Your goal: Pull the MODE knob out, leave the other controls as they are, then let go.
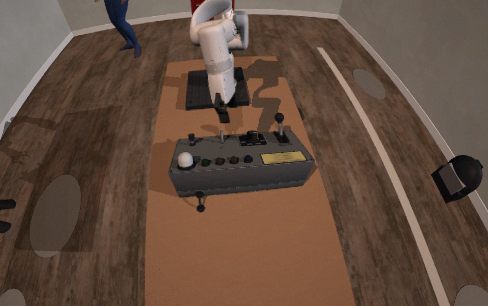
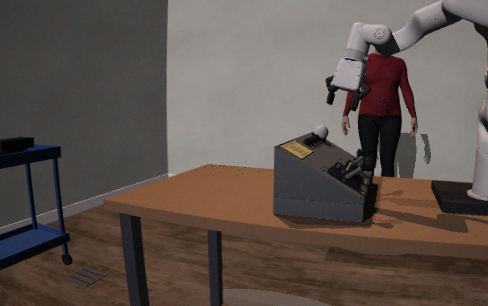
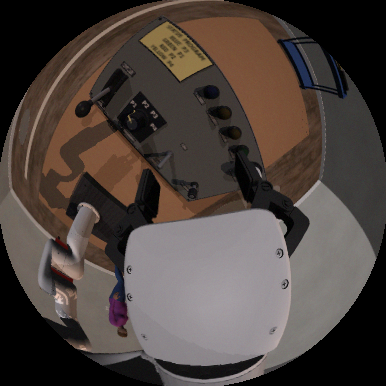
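Where they show: gripper, fingertip midpoint: (image 1: 229,114) (image 2: 340,107) (image 3: 193,168); arm's base at its link origin: (image 2: 485,196) (image 3: 88,212).
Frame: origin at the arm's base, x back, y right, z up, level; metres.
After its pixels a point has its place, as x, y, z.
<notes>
A grey sloped console (image 1: 240,183) @(-0.644, -0.022, 0.050) (image 2: 315,192) @(-0.523, -0.278, 0.043) (image 3: 175,115) @(-0.529, -0.040, 0.100) stands on the table. A small black knob (image 1: 192,137) @(-0.457, 0.149, 0.102) (image 3: 191,190) @(-0.453, 0.143, 0.100) stands at the panel's end, near the table side facing the arm's base; it appears to be the MODE knob, but its label cannot be read. A metal toggle (image 1: 222,135) @(-0.447, 0.031, 0.089) (image 3: 164,159) @(-0.448, 0.032, 0.087) stands beside it, then a rotary selector (image 1: 252,135) @(-0.466, -0.085, 0.101) (image 3: 132,123) @(-0.448, -0.085, 0.096) marked P1 to P4. My gripper (image 1: 222,114) @(-0.505, 0.004, 0.263) (image 2: 342,103) @(-0.505, 0.004, 0.263) (image 3: 193,168) @(-0.505, 0.004, 0.263) is open and empty, high above the console and apart from every control.
A ball-topped lever (image 1: 279,117) @(-0.403, -0.201, 0.129) (image 2: 368,163) @(-0.390, -0.225, 0.120) (image 3: 83,108) @(-0.399, -0.195, 0.130) stands at the panel's other end. A white dome (image 1: 185,160) @(-0.617, 0.157, 0.182) (image 2: 321,132) @(-0.596, 0.136, 0.164) and several coloured buttons line the upper edge. A small ball-ended handle (image 1: 200,201) @(-0.683, 0.131, 0.002) juts from the console's tall side. A person (image 2: 384,90) stands behind the table.
</notes>
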